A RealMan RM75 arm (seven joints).
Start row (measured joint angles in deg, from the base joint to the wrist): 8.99 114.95 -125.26 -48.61 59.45 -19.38 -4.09
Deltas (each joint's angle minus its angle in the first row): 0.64 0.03 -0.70 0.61 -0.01 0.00 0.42; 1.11 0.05 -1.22 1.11 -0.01 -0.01 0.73; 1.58 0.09 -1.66 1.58 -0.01 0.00 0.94; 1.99 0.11 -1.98 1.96 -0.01 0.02 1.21; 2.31 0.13 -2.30 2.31 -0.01 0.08 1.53; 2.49 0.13 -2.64 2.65 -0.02 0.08 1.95; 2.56 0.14 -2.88 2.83 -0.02 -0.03 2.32; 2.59 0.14 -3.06 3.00 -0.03 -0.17 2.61; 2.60 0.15 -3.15 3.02 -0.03 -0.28 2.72; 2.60 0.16 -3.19 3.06 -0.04 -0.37 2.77; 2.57 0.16 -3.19 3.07 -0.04 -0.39 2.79; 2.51 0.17 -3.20 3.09 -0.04 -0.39 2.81; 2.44 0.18 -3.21 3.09 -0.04 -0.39 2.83; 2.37 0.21 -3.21 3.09 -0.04 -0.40 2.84; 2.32 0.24 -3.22 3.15 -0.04 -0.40 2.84; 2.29 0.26 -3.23 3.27 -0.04 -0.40 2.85; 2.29 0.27 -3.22 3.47 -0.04 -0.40 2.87; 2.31 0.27 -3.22 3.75 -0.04 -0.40 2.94; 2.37 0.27 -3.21 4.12 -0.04 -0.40 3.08; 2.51 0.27 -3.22 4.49 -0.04 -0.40 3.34; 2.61 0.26 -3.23 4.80 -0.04 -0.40 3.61
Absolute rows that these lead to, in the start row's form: 9.63 114.98 -125.96 -48.00 59.44 -19.38 -3.67; 10.10 115.00 -126.48 -47.50 59.44 -19.39 -3.36; 10.57 115.04 -126.92 -47.03 59.44 -19.38 -3.15; 10.98 115.06 -127.24 -46.65 59.44 -19.36 -2.88; 11.30 115.08 -127.56 -46.30 59.44 -19.30 -2.56; 11.48 115.08 -127.90 -45.96 59.43 -19.30 -2.14; 11.55 115.09 -128.14 -45.78 59.43 -19.41 -1.77; 11.58 115.09 -128.32 -45.61 59.42 -19.55 -1.48; 11.59 115.10 -128.41 -45.59 59.42 -19.66 -1.37; 11.59 115.11 -128.45 -45.55 59.41 -19.75 -1.32; 11.56 115.11 -128.45 -45.54 59.41 -19.77 -1.30; 11.50 115.12 -128.46 -45.52 59.41 -19.77 -1.28; 11.43 115.13 -128.47 -45.52 59.41 -19.77 -1.26; 11.36 115.16 -128.47 -45.52 59.41 -19.78 -1.25; 11.31 115.19 -128.48 -45.46 59.41 -19.78 -1.25; 11.28 115.21 -128.49 -45.34 59.41 -19.78 -1.24; 11.28 115.22 -128.48 -45.14 59.41 -19.78 -1.22; 11.30 115.22 -128.48 -44.86 59.41 -19.78 -1.15; 11.36 115.22 -128.47 -44.49 59.41 -19.78 -1.01; 11.50 115.22 -128.48 -44.12 59.41 -19.78 -0.75; 11.60 115.21 -128.49 -43.81 59.41 -19.78 -0.48
